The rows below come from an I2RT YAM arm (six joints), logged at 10 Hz.
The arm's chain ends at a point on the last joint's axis. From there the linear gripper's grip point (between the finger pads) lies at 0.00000 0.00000 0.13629 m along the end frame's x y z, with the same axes.
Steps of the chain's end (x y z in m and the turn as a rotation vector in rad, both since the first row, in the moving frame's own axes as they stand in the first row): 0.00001, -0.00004, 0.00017, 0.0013, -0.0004, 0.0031; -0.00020, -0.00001, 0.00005, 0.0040, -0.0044, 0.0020; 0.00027, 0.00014, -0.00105, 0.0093, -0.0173, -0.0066; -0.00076, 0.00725, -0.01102, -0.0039, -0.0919, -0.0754; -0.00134, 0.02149, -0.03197, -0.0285, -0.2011, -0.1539; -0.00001, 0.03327, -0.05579, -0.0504, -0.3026, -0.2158; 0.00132, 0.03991, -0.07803, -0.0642, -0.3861, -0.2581; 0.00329, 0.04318, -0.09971, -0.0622, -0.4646, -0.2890; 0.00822, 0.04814, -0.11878, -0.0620, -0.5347, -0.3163; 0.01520, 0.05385, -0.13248, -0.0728, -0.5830, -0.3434
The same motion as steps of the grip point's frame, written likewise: -0.00004, -0.00022, 0.00017, 0.0013, -0.0004, 0.0031; -0.00080, -0.00056, 0.00005, 0.0040, -0.0044, 0.0020; -0.00209, -0.00112, -0.00108, 0.0093, -0.0173, -0.0066; -0.01324, 0.00825, -0.01160, -0.0039, -0.0919, -0.0754; -0.02815, 0.02743, -0.03477, -0.0285, -0.2011, -0.1539; -0.03956, 0.04438, -0.06213, -0.0504, -0.3026, -0.2158; -0.04829, 0.05501, -0.08828, -0.0642, -0.3861, -0.2581; -0.05568, 0.06016, -0.11431, -0.0622, -0.4646, -0.2890; -0.05872, 0.06721, -0.13789, -0.0620, -0.5347, -0.3163; -0.05663, 0.07615, -0.15511, -0.0728, -0.5830, -0.3434
